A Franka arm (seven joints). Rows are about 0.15 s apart.
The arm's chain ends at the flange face. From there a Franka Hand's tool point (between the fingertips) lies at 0.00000 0.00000 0.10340 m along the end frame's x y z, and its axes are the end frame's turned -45 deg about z.
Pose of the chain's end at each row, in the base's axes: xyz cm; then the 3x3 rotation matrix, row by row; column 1 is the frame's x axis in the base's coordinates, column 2 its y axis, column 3 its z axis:
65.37 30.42 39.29; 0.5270 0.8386 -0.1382; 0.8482 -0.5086 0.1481; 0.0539 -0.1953 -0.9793
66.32 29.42 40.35; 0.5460 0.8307 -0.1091; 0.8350 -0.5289 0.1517; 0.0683 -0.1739 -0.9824
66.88 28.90 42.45; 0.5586 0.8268 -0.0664; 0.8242 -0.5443 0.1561; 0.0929 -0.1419 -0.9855
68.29 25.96 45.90; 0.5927 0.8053 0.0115; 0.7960 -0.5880 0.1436; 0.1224 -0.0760 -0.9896
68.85 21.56 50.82; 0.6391 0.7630 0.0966; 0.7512 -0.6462 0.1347; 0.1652 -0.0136 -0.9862
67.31 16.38 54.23; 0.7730 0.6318 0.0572; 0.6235 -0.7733 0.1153; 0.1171 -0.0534 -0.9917
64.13 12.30 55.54; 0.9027 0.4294 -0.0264; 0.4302 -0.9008 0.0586; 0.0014 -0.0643 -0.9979
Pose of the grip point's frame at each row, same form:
63.94 31.95 29.16; -0.2203 0.9656 -0.1382; 0.9594 0.2401 0.1481; 0.1762 -0.1000 -0.9793
65.19 30.99 30.19; -0.2013 0.9735 -0.1091; 0.9644 0.2164 0.1517; 0.1713 -0.0747 -0.9824
66.19 30.51 32.26; -0.1896 0.9796 -0.0664; 0.9677 0.1979 0.1561; 0.1660 -0.0346 -0.9855
68.41 27.44 35.67; -0.1503 0.9885 0.0115; 0.9786 0.1471 0.1436; 0.1403 0.0328 -0.9896
69.85 22.95 40.62; -0.0876 0.9914 0.0966; 0.9881 0.0742 0.1347; 0.1264 0.1072 -0.9862
67.90 17.57 43.98; 0.0998 0.9933 0.0572; 0.9877 -0.1059 0.1153; 0.1206 0.0450 -0.9917
63.86 12.91 45.22; 0.3347 0.9419 -0.0264; 0.9412 -0.3328 0.0586; 0.0465 -0.0445 -0.9979

